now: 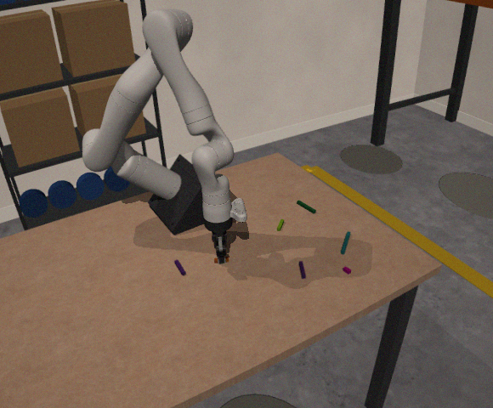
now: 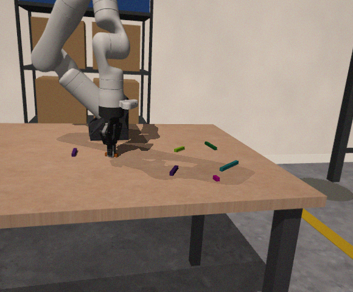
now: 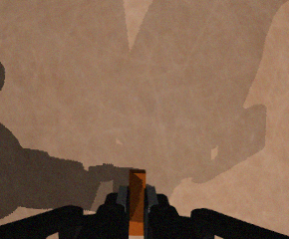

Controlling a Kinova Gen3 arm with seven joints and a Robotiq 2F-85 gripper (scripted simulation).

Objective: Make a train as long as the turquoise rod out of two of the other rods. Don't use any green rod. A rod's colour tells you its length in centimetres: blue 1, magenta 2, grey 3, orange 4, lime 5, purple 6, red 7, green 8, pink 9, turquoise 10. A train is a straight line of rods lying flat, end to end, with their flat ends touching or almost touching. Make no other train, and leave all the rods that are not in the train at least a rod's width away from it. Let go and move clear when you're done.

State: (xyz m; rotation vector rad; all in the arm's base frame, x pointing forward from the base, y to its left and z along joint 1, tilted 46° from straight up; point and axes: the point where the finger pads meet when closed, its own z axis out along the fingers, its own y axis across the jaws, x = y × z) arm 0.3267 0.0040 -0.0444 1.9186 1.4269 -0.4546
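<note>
The orange rod lies 10 mm below my hand. From my hand the other things lie so: lime rod (230 mm to the left, 70 mm behind, 20 mm below); then purple rod (120 mm to the right, 20 mm below, 20 mm behind); then magenta rod (280 mm to the left, 200 mm ahead, 20 mm below).
</note>
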